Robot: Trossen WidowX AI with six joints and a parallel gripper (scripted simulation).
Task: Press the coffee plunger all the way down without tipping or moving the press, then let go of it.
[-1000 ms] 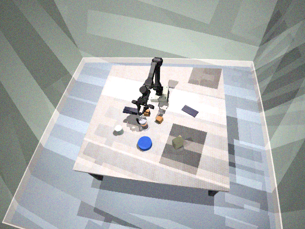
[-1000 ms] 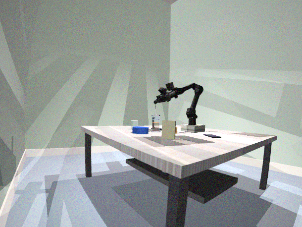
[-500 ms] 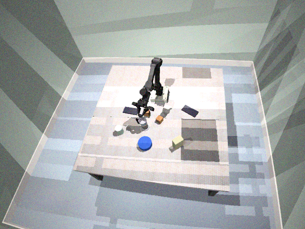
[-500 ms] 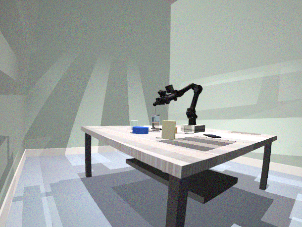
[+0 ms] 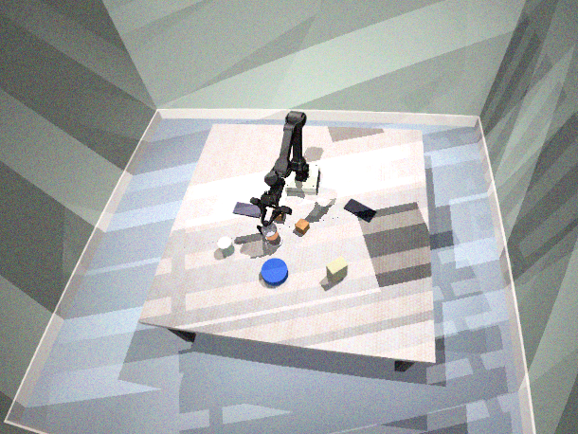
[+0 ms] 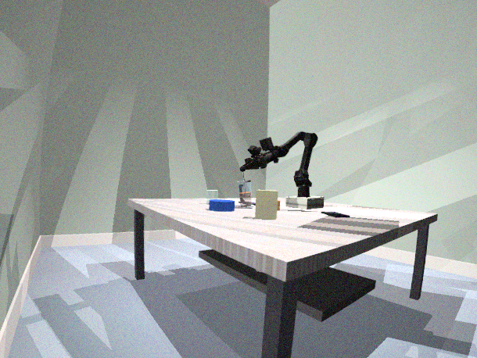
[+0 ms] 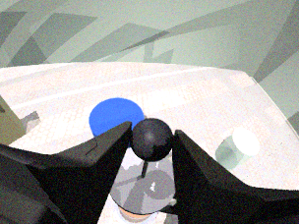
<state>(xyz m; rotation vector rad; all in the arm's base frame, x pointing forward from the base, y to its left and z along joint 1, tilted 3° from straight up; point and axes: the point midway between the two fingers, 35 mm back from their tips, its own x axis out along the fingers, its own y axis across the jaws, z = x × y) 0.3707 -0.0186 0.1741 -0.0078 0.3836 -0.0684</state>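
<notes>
My gripper tip is now 10 cm above the coffee press, 2 cm past it and 1 cm to the left of it. Round my gripper tip: blue round tin (18 cm below, 13 cm ahead, 7 cm to the left); then cream block (34 cm to the left, 15 cm below, 6 cm ahead).
</notes>
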